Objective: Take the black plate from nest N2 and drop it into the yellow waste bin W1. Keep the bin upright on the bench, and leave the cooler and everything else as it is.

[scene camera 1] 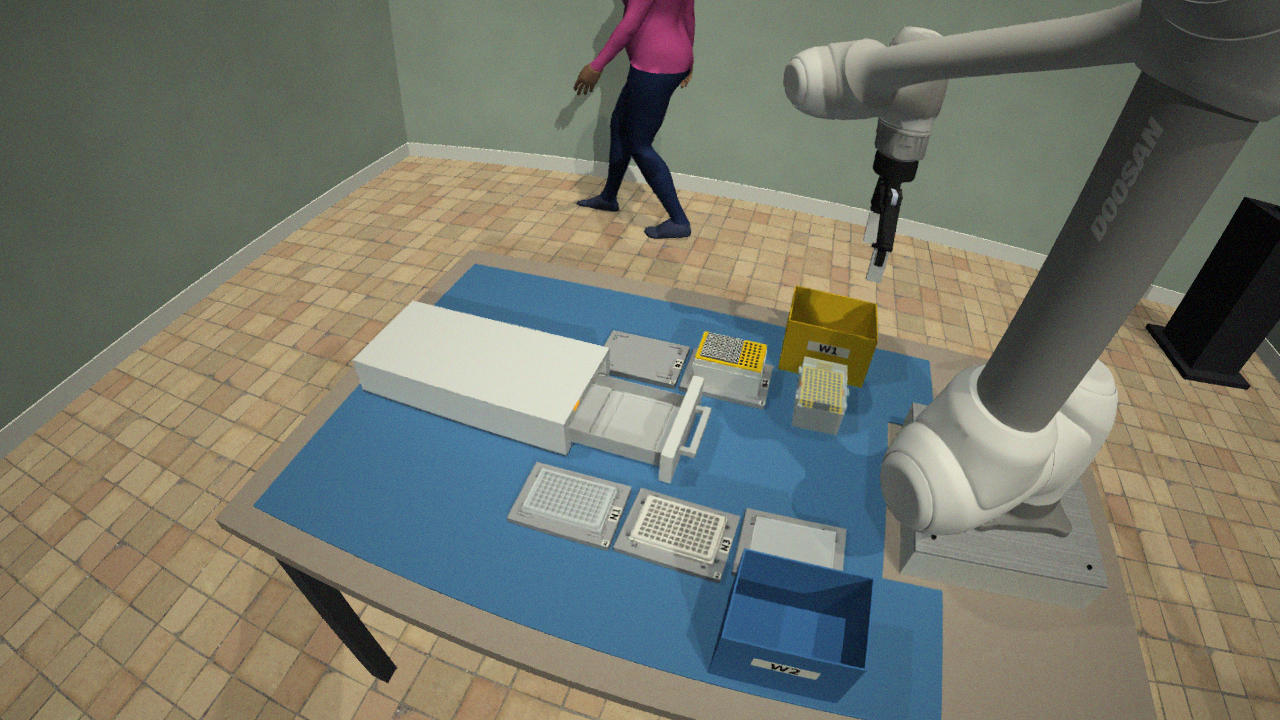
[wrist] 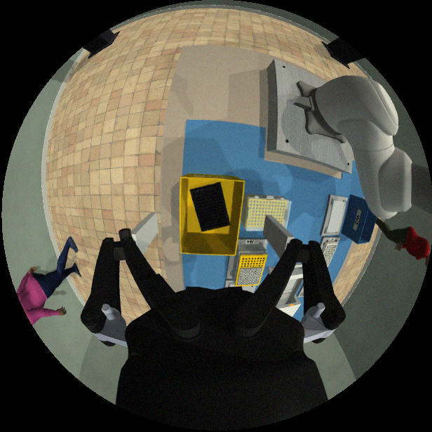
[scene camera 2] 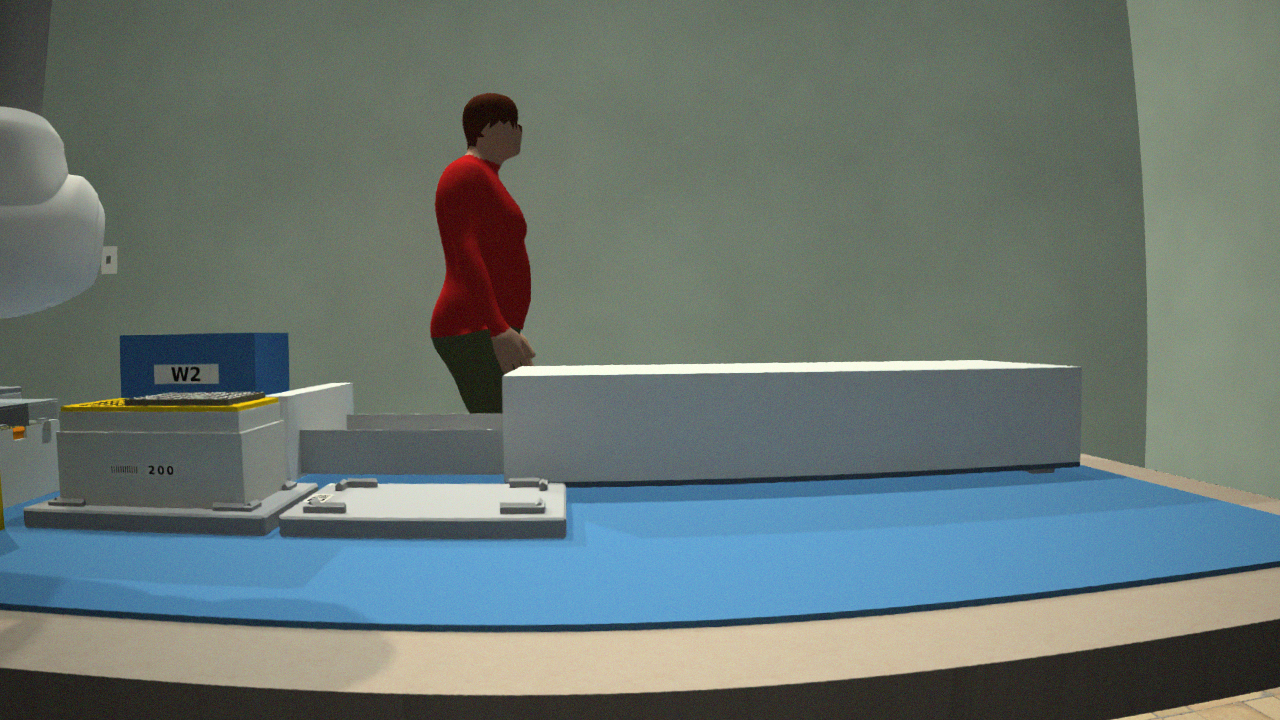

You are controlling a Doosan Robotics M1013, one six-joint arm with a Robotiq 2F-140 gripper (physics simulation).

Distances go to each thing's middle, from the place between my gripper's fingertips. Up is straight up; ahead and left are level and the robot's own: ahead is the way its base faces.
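My hand 40 mm short of yellow waste bin W1 [scene camera 1: 821, 325], 190 mm above it. From my hand: lidded tip box [scene camera 1: 820, 402] 60 mm ahead, 150 mm to the left, 210 mm below; black plate [wrist: 208, 200] 50 mm ahead, 240 mm below; yellow-topped tip box [scene camera 2: 173, 450] 240 mm ahead, 100 mm to the left, 200 mm below.
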